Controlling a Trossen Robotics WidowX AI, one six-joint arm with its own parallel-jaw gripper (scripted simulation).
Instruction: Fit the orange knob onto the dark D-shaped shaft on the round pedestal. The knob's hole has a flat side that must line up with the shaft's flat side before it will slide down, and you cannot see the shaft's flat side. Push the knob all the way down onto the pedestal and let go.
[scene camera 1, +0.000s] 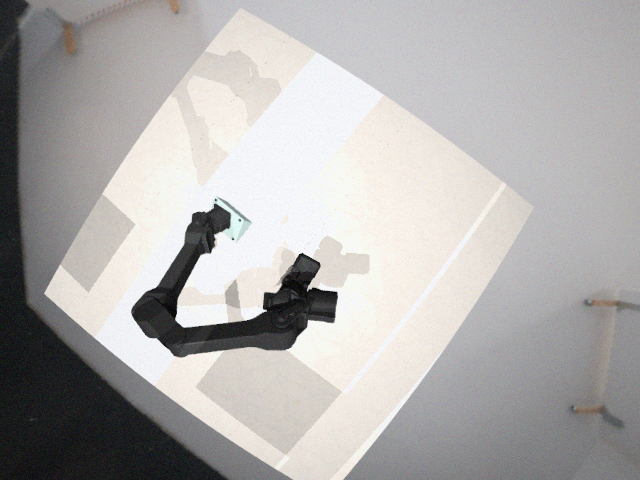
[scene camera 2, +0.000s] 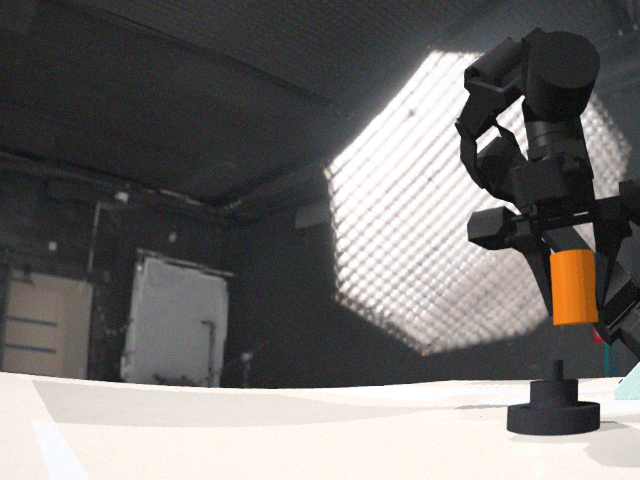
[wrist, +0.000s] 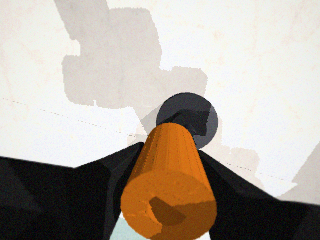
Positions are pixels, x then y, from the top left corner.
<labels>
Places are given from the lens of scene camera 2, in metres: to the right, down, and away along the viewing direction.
my gripper (scene camera 2: 575, 313): 0.22, 0.06, 0.36
orange knob (scene camera 2: 573, 274): 0.21, 0.03, 0.35
dark round pedestal (scene camera 2: 554, 409): 0.19, 0.14, 0.33
</labels>
